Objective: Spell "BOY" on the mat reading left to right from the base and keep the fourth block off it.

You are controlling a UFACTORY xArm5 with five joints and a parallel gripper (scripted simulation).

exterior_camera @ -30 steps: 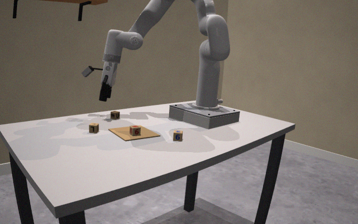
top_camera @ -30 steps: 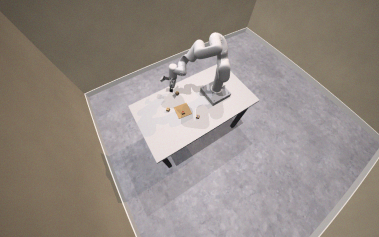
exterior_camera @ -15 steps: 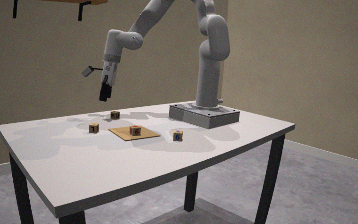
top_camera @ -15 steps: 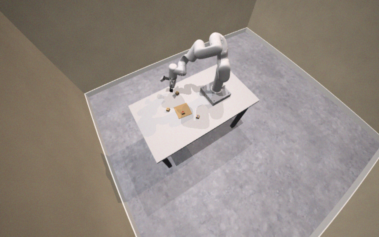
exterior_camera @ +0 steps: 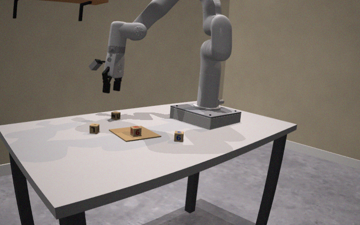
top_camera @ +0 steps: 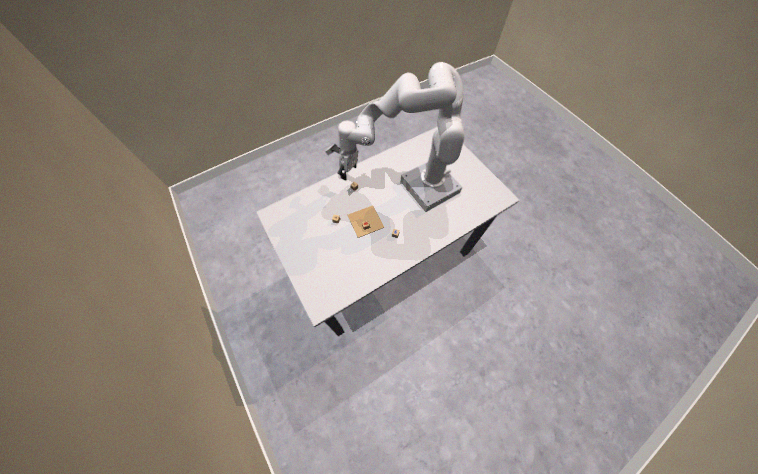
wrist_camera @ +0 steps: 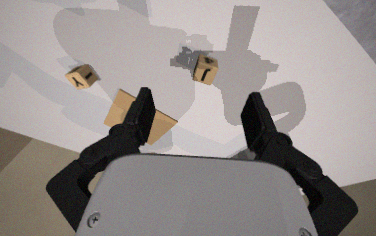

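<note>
Right now my hand is 11 cm above the wooden block, 2 cm past it and 1 cm to the right of it. The rest, counted from my hand: tan mat 22 cm to the left, 12 cm below, 2 cm ahead.
</note>
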